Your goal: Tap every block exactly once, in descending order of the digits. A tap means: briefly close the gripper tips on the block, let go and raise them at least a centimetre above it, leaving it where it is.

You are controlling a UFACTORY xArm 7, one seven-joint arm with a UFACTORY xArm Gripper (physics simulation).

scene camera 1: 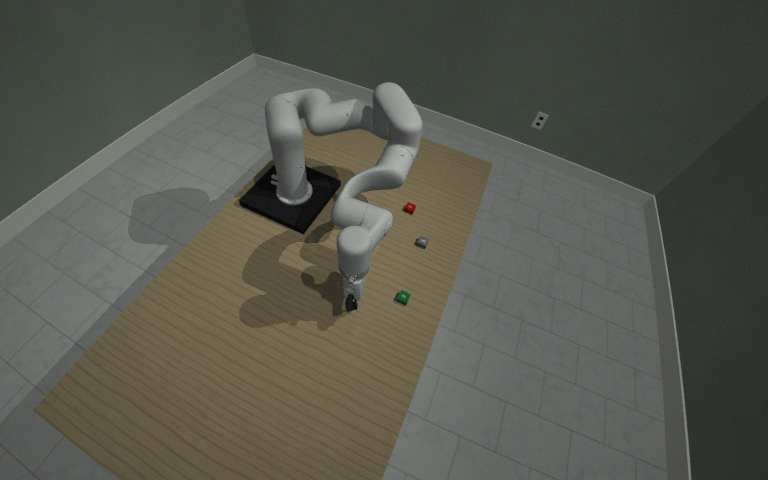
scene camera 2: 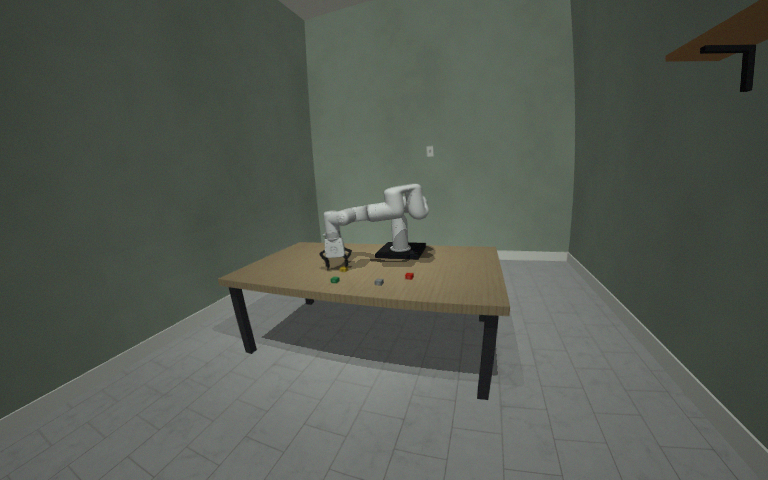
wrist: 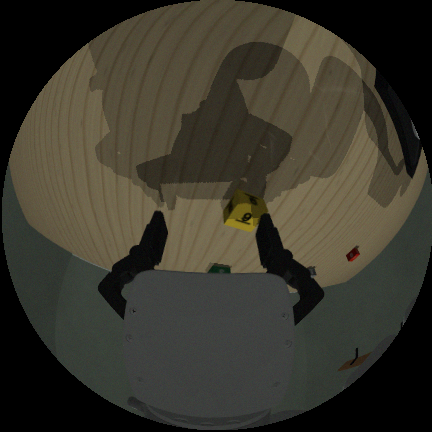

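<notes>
A yellow block (scene camera 2: 343,269) (wrist: 241,216) bears an underlined digit that looks like a 9; the gripper and arm hide it in scene camera 1. My gripper (scene camera 1: 351,307) (scene camera 2: 336,267) (wrist: 211,222) is open and empty, pointing down over the table near the yellow block. In the wrist view the block lies nearer the right finger, whose tip overlaps its edge. A green block (scene camera 1: 403,297) (scene camera 2: 334,280) (wrist: 220,269) is partly hidden by the gripper body in the wrist view. A grey block (scene camera 1: 422,242) (scene camera 2: 378,281) (wrist: 312,271) and a red block (scene camera 1: 410,208) (scene camera 2: 408,276) (wrist: 353,254) stand farther off. Their digits are too small to read.
The wooden table (scene camera 1: 237,390) (scene camera 2: 453,285) carries the blocks and the black base plate (scene camera 1: 303,220) (scene camera 2: 385,253) of the arm. The green, grey and red blocks stand toward the table's long edge opposite the base. A wall shelf (scene camera 2: 719,42) hangs at the upper right, away from the table.
</notes>
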